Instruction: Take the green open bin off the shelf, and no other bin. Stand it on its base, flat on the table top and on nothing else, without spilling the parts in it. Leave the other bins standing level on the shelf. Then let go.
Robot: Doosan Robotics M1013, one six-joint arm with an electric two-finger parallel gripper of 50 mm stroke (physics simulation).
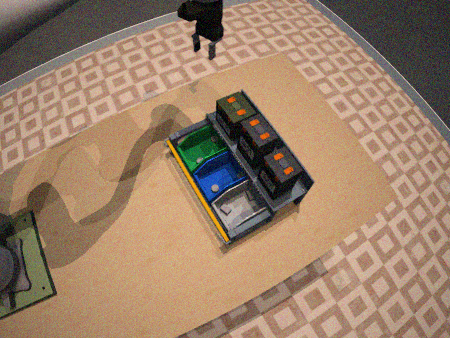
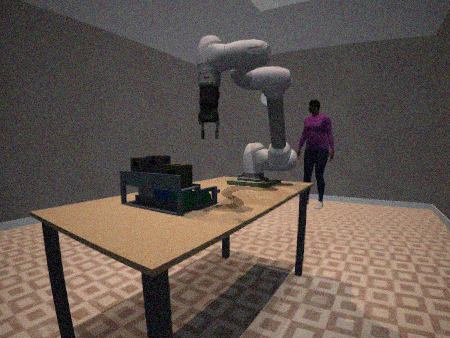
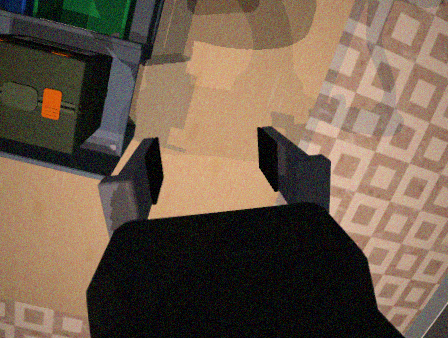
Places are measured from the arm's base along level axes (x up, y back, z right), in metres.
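Pixels of known places: gripper, fingertip midpoint: (image 1: pixel 204 54) (image 2: pixel 209 138) (image 3: pixel 209 152); arm's base, link origin: (image 1: pixel 6 270) (image 2: pixel 253 179).
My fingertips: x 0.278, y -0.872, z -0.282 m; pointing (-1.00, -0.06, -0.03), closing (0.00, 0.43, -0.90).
Note:
Ahead of a thing's pixels: the offset from my fingertips to its middle. Level surfaces: height alone.
The green open bin @[dy +0.060, dx -0.260, dz +0.155 m] (image 1: pixel 201 145) (image 3: pixel 107 17) stands on the lower front level of the grey shelf (image 1: pixel 250 231) (image 2: pixel 150 181) (image 3: pixel 120 100), at one end of its row, with small parts in it. The blue bin @[dy +0.049, dx -0.260, dz +0.266 m] (image 1: pixel 222 176) stands beside it, and the light grey bin @[dy +0.039, dx -0.260, dz +0.378 m] (image 1: pixel 242 206) stands at the row's other end. My gripper (image 1: pixel 204 49) (image 2: pixel 210 137) (image 3: pixel 209 152) is open and empty. It points down, high above the table top @[dx -0.303 m] (image 1: pixel 125 265) (image 2: pixel 115 235) (image 3: pixel 45 215), off to the side of the shelf's green-bin end.
Three dark boxes with orange latches stand on the shelf's rear level: an olive one @[dy -0.037, dx -0.153, dz +0.145 m] (image 1: pixel 235 107) (image 3: pixel 40 100) behind the green bin, a middle one @[dy -0.043, dx -0.135, dz +0.264 m] (image 1: pixel 257 132) and an end one @[dy -0.054, dx -0.140, dz +0.376 m] (image 1: pixel 282 167). A yellow bar @[dy +0.154, dx -0.243, dz +0.276 m] (image 1: pixel 197 190) runs along the shelf's front. A person (image 2: pixel 316 145) stands beyond the table.

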